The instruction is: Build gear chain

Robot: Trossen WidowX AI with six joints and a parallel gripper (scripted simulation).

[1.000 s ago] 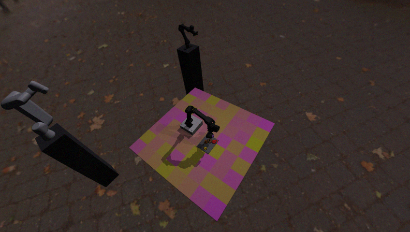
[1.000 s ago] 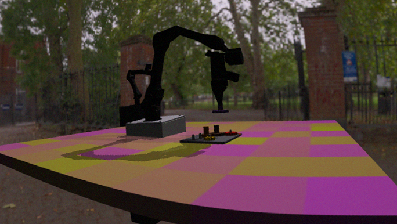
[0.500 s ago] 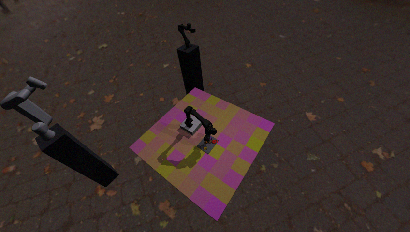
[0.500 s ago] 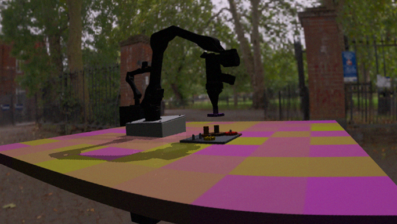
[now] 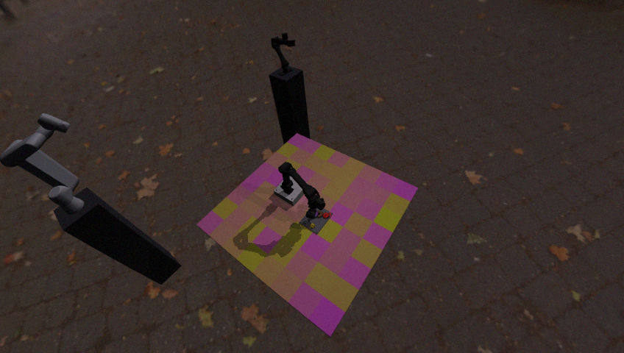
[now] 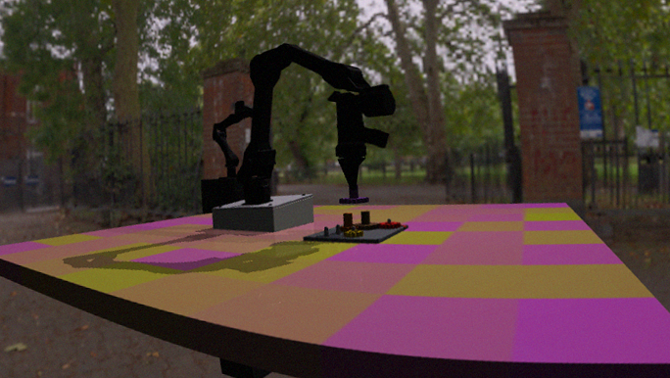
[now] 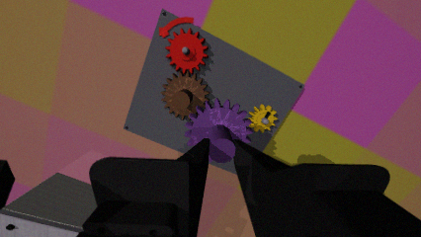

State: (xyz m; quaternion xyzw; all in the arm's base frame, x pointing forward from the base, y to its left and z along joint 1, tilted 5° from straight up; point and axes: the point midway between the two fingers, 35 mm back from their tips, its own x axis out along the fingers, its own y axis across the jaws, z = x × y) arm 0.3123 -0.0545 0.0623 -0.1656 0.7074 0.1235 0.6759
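Now: the orange gear 20 mm behind my gripper tip, 10 mm to the left of it and 80 mm below it. Also, from my gripper tip: purple gear (10 mm below); brown gear (10 mm ahead, 50 mm to the left, 80 mm below); red gear (60 mm ahead, 70 mm to the left, 80 mm below).
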